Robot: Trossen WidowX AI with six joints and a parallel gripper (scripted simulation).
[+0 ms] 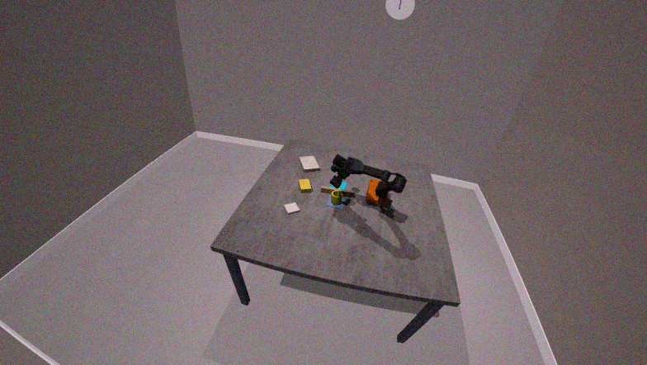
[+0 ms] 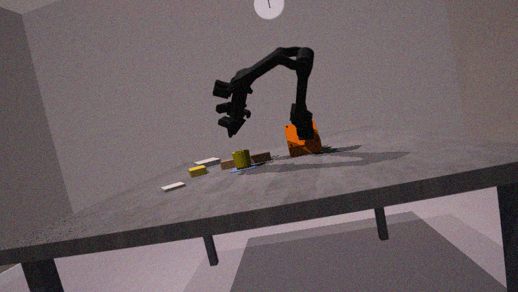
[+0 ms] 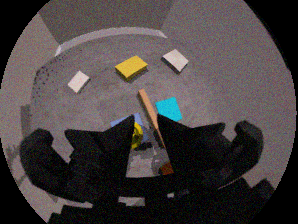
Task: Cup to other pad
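Right now my gripper tip is 40 mm past the cup, 30 mm to the right of it and 100 mm above it. From my gripper tip the other things lie so: yellow block 210 mm ahead, 30 mm to the right, 120 mm below; teal pad 140 mm to the right, 150 mm below; wooden bar 20 mm behind, 50 mm to the right, 130 mm below.
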